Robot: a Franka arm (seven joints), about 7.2 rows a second.
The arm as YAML. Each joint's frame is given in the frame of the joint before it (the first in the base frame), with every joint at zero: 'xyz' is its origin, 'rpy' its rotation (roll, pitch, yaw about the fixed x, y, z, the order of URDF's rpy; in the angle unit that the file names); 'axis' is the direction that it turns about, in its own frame. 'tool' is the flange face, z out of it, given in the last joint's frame.
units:
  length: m
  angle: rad
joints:
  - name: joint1
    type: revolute
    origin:
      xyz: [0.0, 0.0, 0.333]
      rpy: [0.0, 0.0, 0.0]
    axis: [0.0, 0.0, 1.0]
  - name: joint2
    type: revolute
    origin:
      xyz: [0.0, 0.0, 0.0]
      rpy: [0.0, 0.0, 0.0]
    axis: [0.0, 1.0, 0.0]
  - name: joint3
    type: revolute
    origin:
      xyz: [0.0, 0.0, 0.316]
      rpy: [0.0, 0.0, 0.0]
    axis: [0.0, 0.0, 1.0]
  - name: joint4
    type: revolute
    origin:
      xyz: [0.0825, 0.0, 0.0]
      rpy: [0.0, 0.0, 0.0]
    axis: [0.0, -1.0, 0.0]
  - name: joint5
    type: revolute
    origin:
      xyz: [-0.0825, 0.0, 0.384]
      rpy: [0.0, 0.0, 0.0]
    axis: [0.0, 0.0, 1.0]
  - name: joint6
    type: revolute
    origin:
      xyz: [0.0, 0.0, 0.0]
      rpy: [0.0, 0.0, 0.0]
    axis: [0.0, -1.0, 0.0]
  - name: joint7
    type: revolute
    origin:
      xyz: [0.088, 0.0, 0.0]
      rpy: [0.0, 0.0, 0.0]
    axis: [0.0, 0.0, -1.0]
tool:
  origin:
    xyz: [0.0, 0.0, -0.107]
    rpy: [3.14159, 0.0, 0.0]
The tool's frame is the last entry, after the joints.
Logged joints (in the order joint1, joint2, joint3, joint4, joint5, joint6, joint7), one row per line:
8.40 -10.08 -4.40 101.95 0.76 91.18 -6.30
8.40 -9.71 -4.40 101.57 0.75 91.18 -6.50
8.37 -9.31 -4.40 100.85 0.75 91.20 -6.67
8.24 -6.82 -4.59 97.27 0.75 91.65 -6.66
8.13 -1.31 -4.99 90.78 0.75 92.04 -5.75
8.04 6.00 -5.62 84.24 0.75 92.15 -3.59
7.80 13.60 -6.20 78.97 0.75 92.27 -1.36
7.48 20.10 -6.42 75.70 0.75 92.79 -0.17
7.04 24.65 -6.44 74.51 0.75 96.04 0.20
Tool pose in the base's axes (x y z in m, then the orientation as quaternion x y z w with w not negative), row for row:
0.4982 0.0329 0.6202 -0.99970 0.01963 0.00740 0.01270
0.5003 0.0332 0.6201 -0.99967 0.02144 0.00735 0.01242
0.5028 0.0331 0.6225 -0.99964 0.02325 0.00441 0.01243
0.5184 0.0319 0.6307 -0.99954 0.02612 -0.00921 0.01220
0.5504 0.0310 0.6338 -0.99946 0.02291 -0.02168 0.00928
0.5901 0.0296 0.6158 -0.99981 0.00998 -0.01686 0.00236
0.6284 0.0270 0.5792 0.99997 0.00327 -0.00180 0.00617
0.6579 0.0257 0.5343 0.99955 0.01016 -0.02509 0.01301
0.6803 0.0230 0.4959 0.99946 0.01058 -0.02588 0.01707
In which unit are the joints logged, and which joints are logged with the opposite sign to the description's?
The joints are logged in degrees. Opposite sign: joint4, joint7.
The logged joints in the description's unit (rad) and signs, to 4 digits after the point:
0.1466 -0.1759 -0.0768 -1.7794 0.0133 1.5914 0.1100
0.1466 -0.1695 -0.0768 -1.7727 0.0131 1.5914 0.1134
0.1461 -0.1625 -0.0768 -1.7602 0.0131 1.5917 0.1164
0.1438 -0.1190 -0.0801 -1.6977 0.0131 1.5996 0.1162
0.1419 -0.0229 -0.0871 -1.5844 0.0131 1.6064 0.1004
0.1403 0.1047 -0.0981 -1.4703 0.0131 1.6083 0.0627
0.1361 0.2374 -0.1082 -1.3783 0.0131 1.6104 0.0237
0.1306 0.3508 -0.1121 -1.3212 0.0131 1.6195 0.0030
0.1229 0.4302 -0.1124 -1.3004 0.0131 1.6762 -0.0035

